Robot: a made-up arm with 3 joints.
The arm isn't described. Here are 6 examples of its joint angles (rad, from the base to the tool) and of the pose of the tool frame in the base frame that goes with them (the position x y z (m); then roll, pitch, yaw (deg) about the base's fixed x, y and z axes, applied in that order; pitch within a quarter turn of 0, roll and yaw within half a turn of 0).
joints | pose
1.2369 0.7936 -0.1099 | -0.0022 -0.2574 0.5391 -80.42 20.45 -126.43
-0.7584 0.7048 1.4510 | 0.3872 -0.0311 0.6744 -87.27 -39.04 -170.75
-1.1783 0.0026 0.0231 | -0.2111 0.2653 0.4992 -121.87 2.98 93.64
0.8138 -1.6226 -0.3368 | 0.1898 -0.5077 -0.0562 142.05 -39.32 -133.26
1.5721 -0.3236 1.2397 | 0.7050 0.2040 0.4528 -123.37 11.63 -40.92
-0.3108 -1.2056 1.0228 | 0.0586 -0.5151 -0.0754 -176.38 34.63 178.39
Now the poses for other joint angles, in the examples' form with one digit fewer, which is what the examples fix.
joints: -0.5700 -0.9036 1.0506
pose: -0.093 -0.491 0.105 -156.5 29.3 175.0
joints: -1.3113 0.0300 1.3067
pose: -0.101 -0.173 0.601 -110.0 -4.5 158.5
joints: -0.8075 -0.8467 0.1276
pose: -0.395 -0.075 0.148 -168.4 -7.6 122.8
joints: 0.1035 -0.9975 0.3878
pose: 0.045 -0.522 0.037 -175.4 3.1 -175.4
